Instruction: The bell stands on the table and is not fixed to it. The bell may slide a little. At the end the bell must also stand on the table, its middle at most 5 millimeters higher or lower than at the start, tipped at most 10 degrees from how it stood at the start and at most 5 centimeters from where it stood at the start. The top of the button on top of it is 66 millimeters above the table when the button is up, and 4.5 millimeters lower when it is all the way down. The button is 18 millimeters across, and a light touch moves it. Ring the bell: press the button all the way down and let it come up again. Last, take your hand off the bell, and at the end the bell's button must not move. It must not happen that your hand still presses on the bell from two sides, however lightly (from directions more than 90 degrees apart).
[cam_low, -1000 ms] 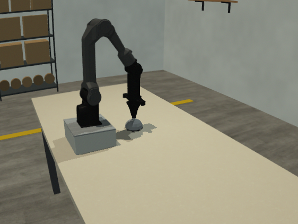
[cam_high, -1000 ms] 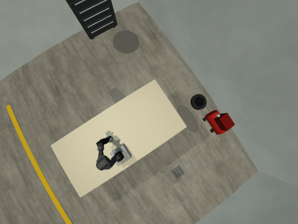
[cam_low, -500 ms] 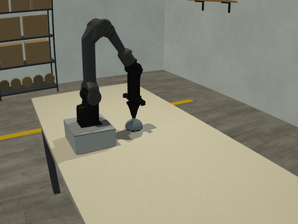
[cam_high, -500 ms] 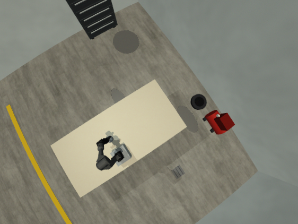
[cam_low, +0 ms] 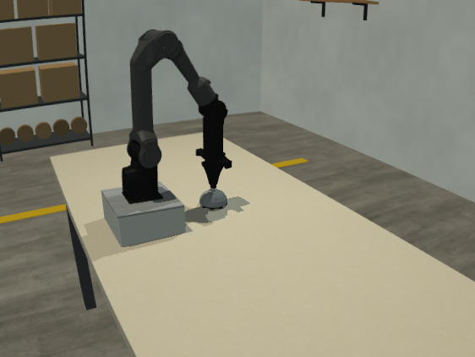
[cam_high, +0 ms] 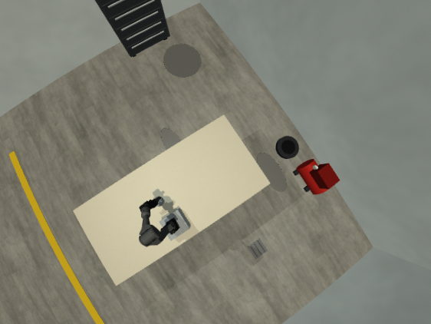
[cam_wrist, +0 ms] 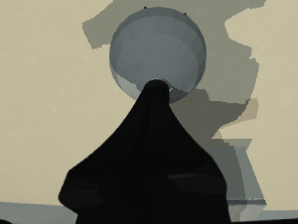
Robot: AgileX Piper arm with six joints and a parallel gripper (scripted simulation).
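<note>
The bell button is 2 cm below my hand. The rest, counted from my hand: bell 3 cm below.
</note>
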